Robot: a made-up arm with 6 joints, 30 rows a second.
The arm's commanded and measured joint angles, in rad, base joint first. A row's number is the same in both.
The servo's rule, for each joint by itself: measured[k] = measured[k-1] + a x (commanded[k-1-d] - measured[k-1]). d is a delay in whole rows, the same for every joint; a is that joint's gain. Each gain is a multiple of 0.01, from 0.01 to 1. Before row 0 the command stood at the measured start. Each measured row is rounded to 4 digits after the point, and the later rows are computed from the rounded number. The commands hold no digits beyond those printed.
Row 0, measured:
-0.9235 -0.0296 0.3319 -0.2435 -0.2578 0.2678
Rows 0 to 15, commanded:
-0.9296 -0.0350 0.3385 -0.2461 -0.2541 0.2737
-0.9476 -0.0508 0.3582 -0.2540 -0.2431 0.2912
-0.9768 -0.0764 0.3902 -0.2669 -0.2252 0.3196
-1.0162 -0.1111 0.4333 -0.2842 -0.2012 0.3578
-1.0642 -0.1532 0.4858 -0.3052 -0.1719 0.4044
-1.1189 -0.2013 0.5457 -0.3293 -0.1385 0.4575
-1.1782 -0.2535 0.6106 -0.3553 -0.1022 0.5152
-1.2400 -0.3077 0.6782 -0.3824 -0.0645 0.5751
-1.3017 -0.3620 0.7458 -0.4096 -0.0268 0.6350
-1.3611 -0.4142 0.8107 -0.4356 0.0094 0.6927
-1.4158 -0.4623 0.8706 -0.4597 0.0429 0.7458
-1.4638 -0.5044 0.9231 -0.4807 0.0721 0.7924
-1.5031 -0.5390 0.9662 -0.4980 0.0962 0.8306
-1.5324 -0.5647 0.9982 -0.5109 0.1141 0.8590
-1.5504 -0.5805 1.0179 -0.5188 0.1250 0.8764
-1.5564 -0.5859 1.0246 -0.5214 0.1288 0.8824
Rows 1 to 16, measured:
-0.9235 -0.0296 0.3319 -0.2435 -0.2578 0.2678
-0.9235 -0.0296 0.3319 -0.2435 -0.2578 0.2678
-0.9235 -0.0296 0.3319 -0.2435 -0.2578 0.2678
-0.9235 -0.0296 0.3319 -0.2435 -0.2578 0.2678
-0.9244 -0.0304 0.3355 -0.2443 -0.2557 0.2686
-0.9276 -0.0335 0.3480 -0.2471 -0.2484 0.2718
-0.9345 -0.0399 0.3712 -0.2528 -0.2349 0.2785
-0.9459 -0.0506 0.4054 -0.2619 -0.2154 0.2896
-0.9625 -0.0660 0.4496 -0.2745 -0.1902 0.3057
-0.9844 -0.0863 0.5025 -0.2904 -0.1602 0.3270
-1.0115 -0.1114 0.5620 -0.3092 -0.1266 0.3533
-1.0435 -0.1408 0.6259 -0.3304 -0.0906 0.3844
-1.0796 -0.1740 0.6918 -0.3534 -0.0536 0.4195
-1.1190 -0.2100 0.7572 -0.3772 -0.0171 0.4577
-1.1606 -0.2478 0.8196 -0.4011 0.0177 0.4980
-1.2030 -0.2863 0.8765 -0.4242 0.0493 0.5392
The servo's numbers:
d 4
a 0.14 0.15 0.55 0.29 0.58 0.14

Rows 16 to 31, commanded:
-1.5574 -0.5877 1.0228 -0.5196 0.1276 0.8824
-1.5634 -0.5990 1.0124 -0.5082 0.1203 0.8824
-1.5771 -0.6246 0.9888 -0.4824 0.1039 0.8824
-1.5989 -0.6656 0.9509 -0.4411 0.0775 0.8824
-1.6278 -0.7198 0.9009 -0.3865 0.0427 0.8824
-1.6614 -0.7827 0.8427 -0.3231 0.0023 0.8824
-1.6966 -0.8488 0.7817 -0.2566 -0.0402 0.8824
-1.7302 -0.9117 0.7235 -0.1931 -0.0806 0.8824
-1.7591 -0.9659 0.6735 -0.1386 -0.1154 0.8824
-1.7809 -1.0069 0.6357 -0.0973 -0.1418 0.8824
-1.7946 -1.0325 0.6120 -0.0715 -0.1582 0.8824
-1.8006 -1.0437 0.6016 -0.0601 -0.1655 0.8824
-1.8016 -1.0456 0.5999 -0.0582 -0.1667 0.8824
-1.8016 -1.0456 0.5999 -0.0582 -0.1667 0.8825
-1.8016 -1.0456 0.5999 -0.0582 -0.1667 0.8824
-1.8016 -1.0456 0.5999 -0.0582 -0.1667 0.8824
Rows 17 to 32, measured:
-1.2450 -0.3242 0.9258 -0.4456 0.0765 0.5800
-1.2852 -0.3603 0.9656 -0.4645 0.0983 0.6191
-1.3223 -0.3933 0.9944 -0.4802 0.1138 0.6551
-1.3551 -0.4222 1.0110 -0.4921 0.1225 0.6869
-1.3834 -0.4470 1.0175 -0.5001 0.1255 0.7143
-1.4086 -0.4698 1.0147 -0.5024 0.1225 0.7378
-1.4322 -0.4930 1.0005 -0.4966 0.1117 0.7580
-1.4555 -0.5189 0.9732 -0.4805 0.0919 0.7754
-1.4796 -0.5490 0.9334 -0.4532 0.0634 0.7904
-1.5051 -0.5841 0.8835 -0.4155 0.0280 0.8033
-1.5319 -0.6238 0.8275 -0.3694 -0.0116 0.8144
-1.5597 -0.6670 0.7703 -0.3183 -0.0516 0.8239
-1.5876 -0.7118 0.7171 -0.2662 -0.0886 0.8321
-1.6147 -0.7561 0.6723 -0.2172 -0.1195 0.8391
-1.6399 -0.7976 0.6391 -0.1749 -0.1419 0.8452
-1.6624 -0.8345 0.6185 -0.1416 -0.1556 0.8504

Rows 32 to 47, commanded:
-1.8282 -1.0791 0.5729 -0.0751 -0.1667 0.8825
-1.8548 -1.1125 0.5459 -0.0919 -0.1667 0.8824
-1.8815 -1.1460 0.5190 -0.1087 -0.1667 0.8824
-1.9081 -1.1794 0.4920 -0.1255 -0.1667 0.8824
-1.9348 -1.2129 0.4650 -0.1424 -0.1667 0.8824
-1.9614 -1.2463 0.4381 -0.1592 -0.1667 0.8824
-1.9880 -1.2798 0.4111 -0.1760 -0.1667 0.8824
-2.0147 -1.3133 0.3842 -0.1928 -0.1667 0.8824
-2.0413 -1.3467 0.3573 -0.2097 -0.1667 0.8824
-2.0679 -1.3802 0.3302 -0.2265 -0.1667 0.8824
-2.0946 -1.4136 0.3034 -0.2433 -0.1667 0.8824
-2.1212 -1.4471 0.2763 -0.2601 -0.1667 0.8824
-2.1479 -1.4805 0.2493 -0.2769 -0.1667 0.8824
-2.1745 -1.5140 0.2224 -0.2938 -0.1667 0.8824
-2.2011 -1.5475 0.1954 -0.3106 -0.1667 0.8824
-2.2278 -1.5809 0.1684 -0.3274 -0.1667 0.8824
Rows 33 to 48, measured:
-1.6819 -0.8662 0.6083 -0.1174 -0.1620 0.8549
-1.6987 -0.8931 0.6037 -0.1002 -0.1647 0.8588
-1.7131 -0.9160 0.6016 -0.0880 -0.1659 0.8621
-1.7255 -0.9354 0.6007 -0.0794 -0.1664 0.8649
-1.7399 -0.9570 0.5854 -0.0782 -0.1666 0.8674
-1.7560 -0.9803 0.5637 -0.0822 -0.1667 0.8695
-1.7736 -1.0052 0.5391 -0.0899 -0.1667 0.8713
-1.7924 -1.0313 0.5132 -0.1002 -0.1667 0.8729
-1.8123 -1.0585 0.4867 -0.1124 -0.1667 0.8742
-1.8332 -1.0867 0.4600 -0.1260 -0.1667 0.8753
-1.8549 -1.1157 0.4331 -0.1405 -0.1667 0.8763
-1.8773 -1.1453 0.4062 -0.1557 -0.1667 0.8772
-1.9003 -1.1755 0.3793 -0.1714 -0.1667 0.8779
-1.9238 -1.2062 0.3523 -0.1874 -0.1667 0.8785
-1.9477 -1.2373 0.3254 -0.2036 -0.1667 0.8790
-1.9720 -1.2688 0.2984 -0.2200 -0.1667 0.8795

